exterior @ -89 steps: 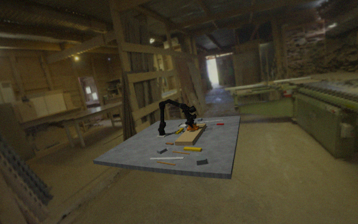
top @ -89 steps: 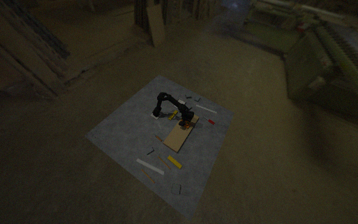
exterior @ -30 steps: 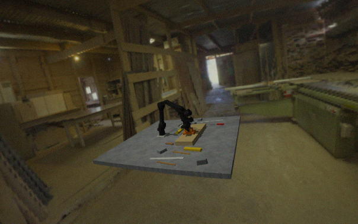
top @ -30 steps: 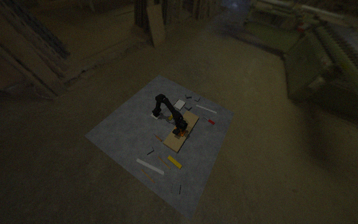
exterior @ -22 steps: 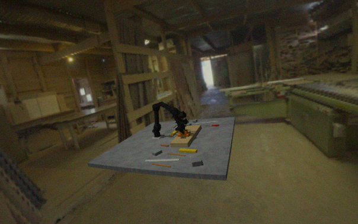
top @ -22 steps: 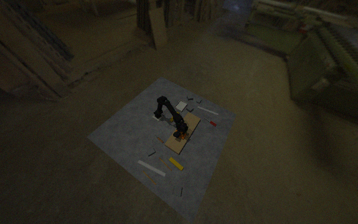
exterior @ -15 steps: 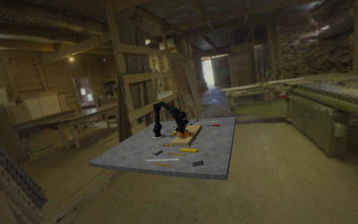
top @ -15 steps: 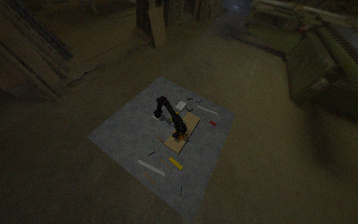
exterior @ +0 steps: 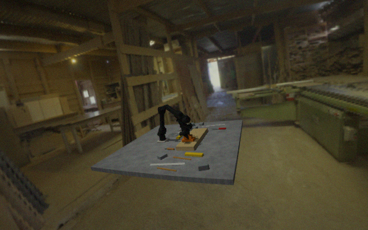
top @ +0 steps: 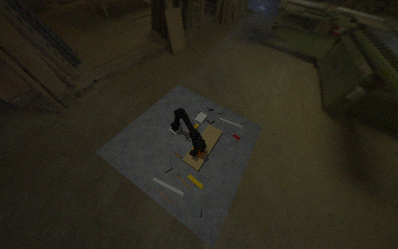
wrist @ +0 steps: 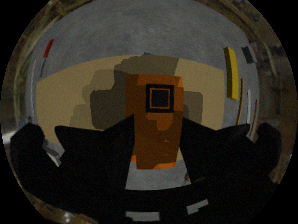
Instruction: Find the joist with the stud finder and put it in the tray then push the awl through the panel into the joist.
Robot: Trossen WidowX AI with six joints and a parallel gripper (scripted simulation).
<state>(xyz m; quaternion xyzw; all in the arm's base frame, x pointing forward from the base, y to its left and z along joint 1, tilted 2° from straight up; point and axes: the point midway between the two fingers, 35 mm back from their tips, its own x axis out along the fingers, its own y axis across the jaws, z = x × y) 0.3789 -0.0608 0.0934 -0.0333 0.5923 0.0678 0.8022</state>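
The white tray lies 290 mm behind my gripper tip, 390 mm to the left of it and 50 mm below it. From my gripper tip the other things lie so: orange stud finder (10 mm ahead, 20 mm above).
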